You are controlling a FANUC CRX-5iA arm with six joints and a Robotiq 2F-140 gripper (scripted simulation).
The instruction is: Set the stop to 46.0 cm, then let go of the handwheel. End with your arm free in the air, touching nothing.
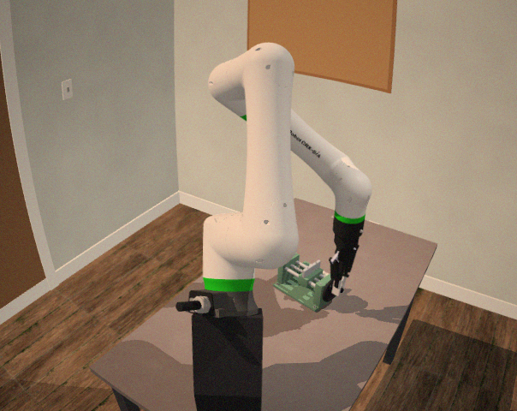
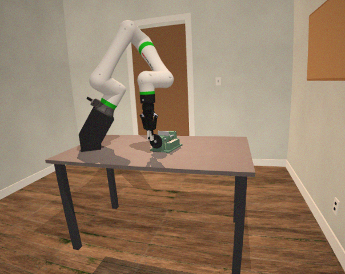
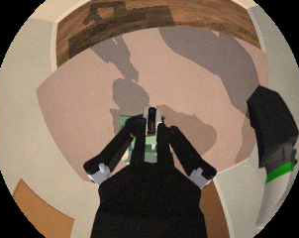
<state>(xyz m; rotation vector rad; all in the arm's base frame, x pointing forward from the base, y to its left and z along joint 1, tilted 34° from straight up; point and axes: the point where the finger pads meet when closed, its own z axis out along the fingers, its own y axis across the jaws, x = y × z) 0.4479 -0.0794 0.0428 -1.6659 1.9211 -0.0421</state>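
Right now my hand is 3 cm short of the green stop fixture, 13 cm to the right of it and 3 cm above it. From my hand the other things lie so: black handwheel (2 cm to the left, 2 cm below).
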